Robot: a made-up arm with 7 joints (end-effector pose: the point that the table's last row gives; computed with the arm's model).
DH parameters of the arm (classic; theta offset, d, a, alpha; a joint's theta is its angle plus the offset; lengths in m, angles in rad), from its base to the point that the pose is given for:
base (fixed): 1.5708 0.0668 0 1.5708
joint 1: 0 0.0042 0.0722 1.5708
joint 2: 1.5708 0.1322 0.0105 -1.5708
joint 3: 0 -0.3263 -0.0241 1.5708
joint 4: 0 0.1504 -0.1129 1.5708
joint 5: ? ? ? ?
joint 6: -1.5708 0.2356 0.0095 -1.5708
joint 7: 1.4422 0 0.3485 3.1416
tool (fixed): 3.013 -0.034 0 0
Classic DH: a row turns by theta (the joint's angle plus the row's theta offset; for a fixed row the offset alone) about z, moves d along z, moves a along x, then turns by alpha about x.
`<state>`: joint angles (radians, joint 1 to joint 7).
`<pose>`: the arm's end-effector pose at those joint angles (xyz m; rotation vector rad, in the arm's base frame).
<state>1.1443 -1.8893 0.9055 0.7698 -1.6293 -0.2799 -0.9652</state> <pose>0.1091 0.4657 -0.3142 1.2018 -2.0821 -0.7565</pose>
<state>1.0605 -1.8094 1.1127 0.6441 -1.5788 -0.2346 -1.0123</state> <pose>0.1383 0.4780 -0.2434 1.1990 -2.1791 -0.8578</pose>
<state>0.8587 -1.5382 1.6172 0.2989 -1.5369 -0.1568 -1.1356</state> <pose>0.2562 0.3699 -0.1092 0.8022 -2.4695 -1.3172</pose>
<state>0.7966 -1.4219 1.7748 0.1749 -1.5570 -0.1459 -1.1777</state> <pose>0.2896 0.2872 -0.0941 0.5279 -2.5519 -1.5084</pose>
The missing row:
joint 5: 1.5708 -0.2792 0.0688 1.5708
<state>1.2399 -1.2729 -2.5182 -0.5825 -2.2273 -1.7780 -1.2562</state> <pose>0.1490 -0.1154 0.2604 -0.8355 -0.5082 1.6973</pose>
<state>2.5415 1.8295 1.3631 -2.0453 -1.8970 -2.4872 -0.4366</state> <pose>0.1693 0.2117 -0.0746 -0.5000 0.3151 -1.2130</pose>
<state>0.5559 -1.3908 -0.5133 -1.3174 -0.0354 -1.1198 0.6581</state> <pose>-0.1033 0.3354 -0.3706 0.3044 -1.2876 1.7416</pose>
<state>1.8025 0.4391 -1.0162 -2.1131 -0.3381 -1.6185 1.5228</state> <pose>0.0074 0.3220 0.9579 2.1478 0.0562 -1.0366</pose>
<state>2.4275 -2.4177 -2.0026 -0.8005 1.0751 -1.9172 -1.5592</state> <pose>0.0139 0.5277 -0.0056 2.3622 -0.8355 -0.4071</pose>
